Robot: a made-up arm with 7 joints. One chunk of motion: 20 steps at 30 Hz.
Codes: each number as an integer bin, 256 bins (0 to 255) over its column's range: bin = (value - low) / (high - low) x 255, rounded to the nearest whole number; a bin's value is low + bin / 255 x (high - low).
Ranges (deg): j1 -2.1..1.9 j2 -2.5..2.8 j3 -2.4..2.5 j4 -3.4..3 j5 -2.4..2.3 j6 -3..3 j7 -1.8..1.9
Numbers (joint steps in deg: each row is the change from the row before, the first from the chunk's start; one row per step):
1: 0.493 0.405 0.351 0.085 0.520 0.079 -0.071
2: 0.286 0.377 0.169 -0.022 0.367 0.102 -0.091
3: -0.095 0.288 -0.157 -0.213 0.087 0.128 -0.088
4: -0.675 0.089 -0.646 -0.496 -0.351 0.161 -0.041
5: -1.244 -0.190 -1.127 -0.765 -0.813 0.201 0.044
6: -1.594 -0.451 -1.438 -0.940 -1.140 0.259 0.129
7: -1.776 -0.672 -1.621 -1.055 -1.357 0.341 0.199
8: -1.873 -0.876 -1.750 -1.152 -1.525 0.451 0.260
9: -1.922 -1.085 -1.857 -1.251 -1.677 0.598 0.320
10: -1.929 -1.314 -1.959 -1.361 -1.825 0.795 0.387
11: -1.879 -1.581 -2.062 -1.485 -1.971 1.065 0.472
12: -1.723 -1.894 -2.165 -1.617 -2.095 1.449 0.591
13: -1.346 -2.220 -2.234 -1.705 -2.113 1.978 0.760
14: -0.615 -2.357 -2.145 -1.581 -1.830 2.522 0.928
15: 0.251 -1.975 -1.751 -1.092 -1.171 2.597 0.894
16: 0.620 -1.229 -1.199 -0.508 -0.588 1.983 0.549
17: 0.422 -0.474 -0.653 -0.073 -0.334 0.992 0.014
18: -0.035 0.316 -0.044 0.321 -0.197 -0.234 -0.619
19: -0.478 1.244 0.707 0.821 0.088 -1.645 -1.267
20: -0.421 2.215 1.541 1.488 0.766 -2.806 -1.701
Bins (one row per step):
1: 165 140 143 139 158 131 119
2: 152 138 134 135 150 132 118
3: 128 134 117 127 135 133 118
4: 91 125 91 116 111 134 121
5: 55 111 66 105 86 136 127
6: 32 99 50 98 68 139 133
7: 21 88 41 93 57 142 138
8: 14 78 34 90 47 147 142
9: 11 68 28 86 39 153 146
10: 11 57 23 81 31 161 151
11: 14 44 18 76 23 173 157
12: 24 29 12 71 17 189 165
13: 48 13 9 68 16 212 176
14: 95 7 13 72 31 235 188
15: 150 25 34 92 67 238 186
16: 173 61 63 115 98 212 162
17: 161 97 91 133 112 170 125
18: 132 135 123 148 120 118 81
19: 103 180 162 168 135 58 37
20: 107 227 205 195 172 8 7

